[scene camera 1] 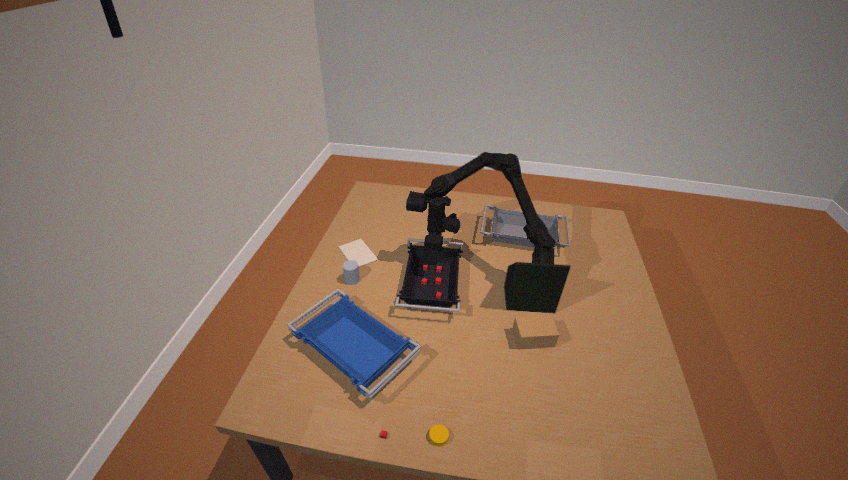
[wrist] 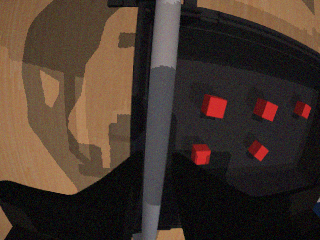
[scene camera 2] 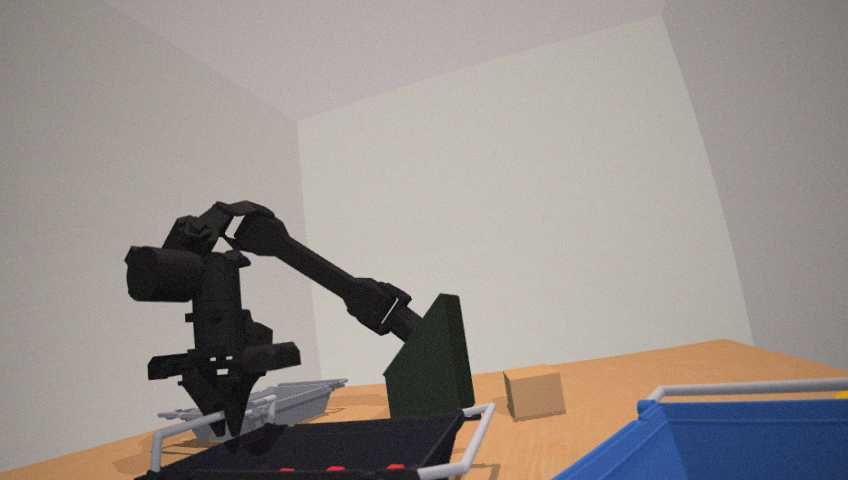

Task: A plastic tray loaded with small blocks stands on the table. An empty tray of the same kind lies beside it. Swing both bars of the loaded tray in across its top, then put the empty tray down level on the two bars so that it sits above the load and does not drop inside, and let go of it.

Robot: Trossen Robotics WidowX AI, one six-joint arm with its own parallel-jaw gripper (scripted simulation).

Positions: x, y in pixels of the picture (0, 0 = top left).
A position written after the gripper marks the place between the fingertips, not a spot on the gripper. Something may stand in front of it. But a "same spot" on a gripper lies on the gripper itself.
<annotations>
gripper: scene camera 1; wrist 157, 158; scene camera 2
grey tray: scene camera 1; scene camera 2; not seen in the wrist view (out of frame)
same spot on grey tray: (scene camera 2: 294, 404) = (scene camera 1: 521, 239)
same spot on gripper: (scene camera 1: 436, 226) = (scene camera 2: 240, 331)
</annotations>
